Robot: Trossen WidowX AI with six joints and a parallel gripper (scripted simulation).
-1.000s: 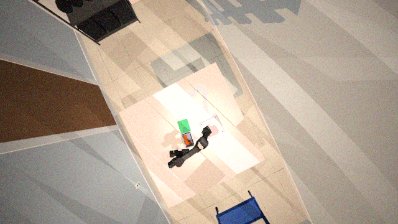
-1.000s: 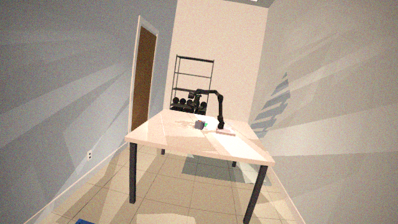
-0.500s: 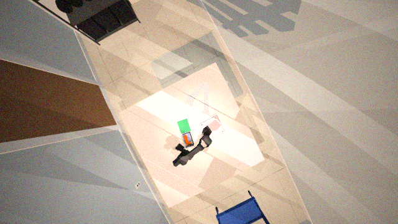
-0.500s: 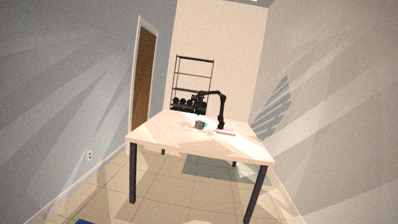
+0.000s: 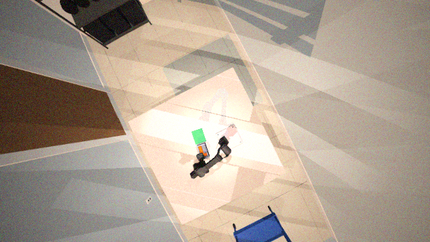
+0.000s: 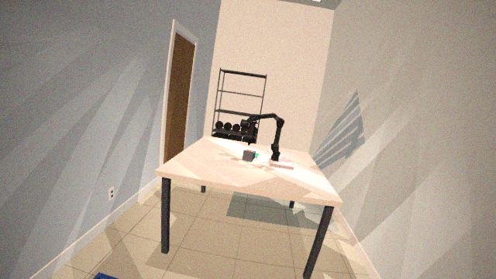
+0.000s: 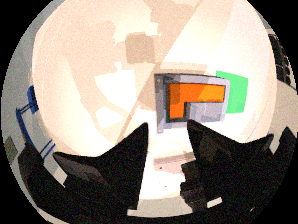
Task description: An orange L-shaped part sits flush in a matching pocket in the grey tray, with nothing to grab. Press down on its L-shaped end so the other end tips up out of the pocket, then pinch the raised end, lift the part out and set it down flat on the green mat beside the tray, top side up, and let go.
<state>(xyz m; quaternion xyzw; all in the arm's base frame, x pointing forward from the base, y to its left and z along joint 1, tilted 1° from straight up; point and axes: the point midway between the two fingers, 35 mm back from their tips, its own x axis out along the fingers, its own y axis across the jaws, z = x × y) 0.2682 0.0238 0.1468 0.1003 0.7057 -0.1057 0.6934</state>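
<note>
Now: the orange L-shaped part 100 mm below my gripper tip, 50 mm to the right of it and 20 mm behind it. The rest, counted from my gripper tip: green mat: 210 mm to the right, 160 mm below, 70 mm behind.
</note>
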